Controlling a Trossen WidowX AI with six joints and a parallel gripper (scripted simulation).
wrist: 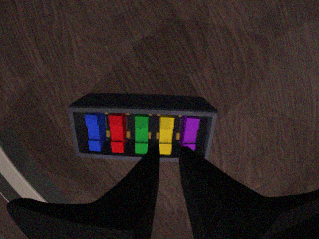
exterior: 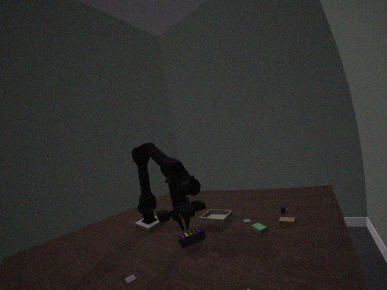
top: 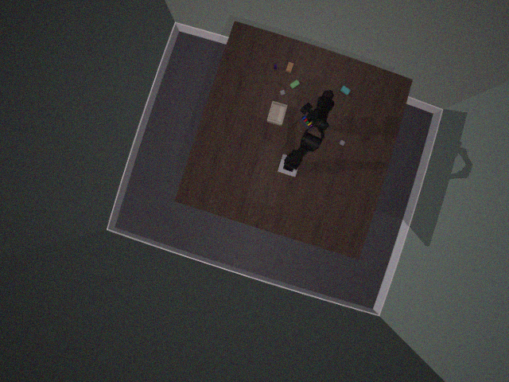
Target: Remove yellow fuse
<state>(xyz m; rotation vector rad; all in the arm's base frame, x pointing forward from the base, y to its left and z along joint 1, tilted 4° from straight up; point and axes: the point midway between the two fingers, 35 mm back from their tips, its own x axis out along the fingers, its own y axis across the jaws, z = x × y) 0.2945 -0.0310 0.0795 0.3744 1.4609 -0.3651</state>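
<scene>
Now: the yellow fuse 30 mm below my gripper tip. From my gripper tip the other things lie so: white tray: 220 mm to the left, 50 mm below; then green block: 230 mm ahead, 180 mm to the left, 50 mm below; then teal block: 320 mm ahead, 160 mm to the right, 50 mm below.
</scene>
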